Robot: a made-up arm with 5 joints. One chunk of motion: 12 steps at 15 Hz.
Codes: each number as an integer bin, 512 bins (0 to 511) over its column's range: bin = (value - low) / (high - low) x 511, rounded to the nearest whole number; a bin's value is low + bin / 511 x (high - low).
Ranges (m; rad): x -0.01..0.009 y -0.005..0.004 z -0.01..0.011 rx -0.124..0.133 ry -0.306..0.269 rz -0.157..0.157
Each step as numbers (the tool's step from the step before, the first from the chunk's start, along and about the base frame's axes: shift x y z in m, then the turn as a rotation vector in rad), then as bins.
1 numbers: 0.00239 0.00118 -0.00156 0.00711 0.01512 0.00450
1 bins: 333 351 205 261 285 263
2 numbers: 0.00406 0.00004 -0.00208 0.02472 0.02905 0.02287
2 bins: 378 286 193 296 298 293
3 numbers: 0.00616 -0.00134 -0.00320 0.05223 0.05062 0.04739
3 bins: 435 208 165 350 317 333
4 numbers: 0.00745 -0.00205 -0.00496 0.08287 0.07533 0.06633
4 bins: 469 167 123 411 339 363
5 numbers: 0.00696 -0.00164 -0.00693 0.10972 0.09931 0.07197
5 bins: 456 191 75 465 360 373
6 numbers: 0.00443 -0.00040 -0.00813 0.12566 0.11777 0.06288
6 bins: 388 261 46 496 377 358
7 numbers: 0.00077 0.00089 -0.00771 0.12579 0.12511 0.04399
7 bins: 290 334 56 497 383 327
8 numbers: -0.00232 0.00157 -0.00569 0.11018 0.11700 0.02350
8 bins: 207 373 105 466 376 294
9 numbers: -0.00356 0.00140 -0.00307 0.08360 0.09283 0.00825
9 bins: 173 363 169 413 354 269
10 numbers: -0.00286 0.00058 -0.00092 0.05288 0.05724 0.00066
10 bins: 192 317 221 352 323 257
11 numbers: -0.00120 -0.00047 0.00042 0.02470 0.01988 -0.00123
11 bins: 237 257 254 296 290 253
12 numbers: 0.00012 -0.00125 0.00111 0.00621 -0.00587 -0.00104
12 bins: 272 213 270 259 267 254
